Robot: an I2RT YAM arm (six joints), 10 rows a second.
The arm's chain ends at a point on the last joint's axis. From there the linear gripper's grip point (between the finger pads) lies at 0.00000 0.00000 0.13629 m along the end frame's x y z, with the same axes.
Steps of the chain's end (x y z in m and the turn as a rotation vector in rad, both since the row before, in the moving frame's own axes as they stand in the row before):
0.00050, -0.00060, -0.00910, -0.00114, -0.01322, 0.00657
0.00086, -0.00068, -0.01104, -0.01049, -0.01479, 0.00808
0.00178, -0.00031, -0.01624, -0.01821, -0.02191, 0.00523
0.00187, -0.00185, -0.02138, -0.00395, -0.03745, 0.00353
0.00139, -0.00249, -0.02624, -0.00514, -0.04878, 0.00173
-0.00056, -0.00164, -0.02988, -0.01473, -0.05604, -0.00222
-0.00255, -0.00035, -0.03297, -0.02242, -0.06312, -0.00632
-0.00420, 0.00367, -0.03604, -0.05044, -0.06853, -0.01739
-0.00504, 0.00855, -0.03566, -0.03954, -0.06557, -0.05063
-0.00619, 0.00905, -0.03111, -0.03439, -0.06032, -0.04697
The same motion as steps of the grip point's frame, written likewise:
-0.00130, -0.00045, -0.00911, -0.00114, -0.01322, 0.00657
-0.00116, 0.00074, -0.01106, -0.01049, -0.01479, 0.00808
-0.00121, 0.00216, -0.01630, -0.01821, -0.02191, 0.00523
-0.00323, -0.00132, -0.02148, -0.00395, -0.03745, 0.00353
-0.00526, -0.00180, -0.02640, -0.00514, -0.04878, 0.00173
-0.00819, 0.00037, -0.03011, -0.01473, -0.05604, -0.00222
-0.01114, 0.00273, -0.03328, -0.02242, -0.06312, -0.00632
-0.01347, 0.01062, -0.03653, -0.05044, -0.06853, -0.01739
-0.01383, 0.01416, -0.03606, -0.03954, -0.06557, -0.05063
-0.01429, 0.01392, -0.03144, -0.03439, -0.06032, -0.04697

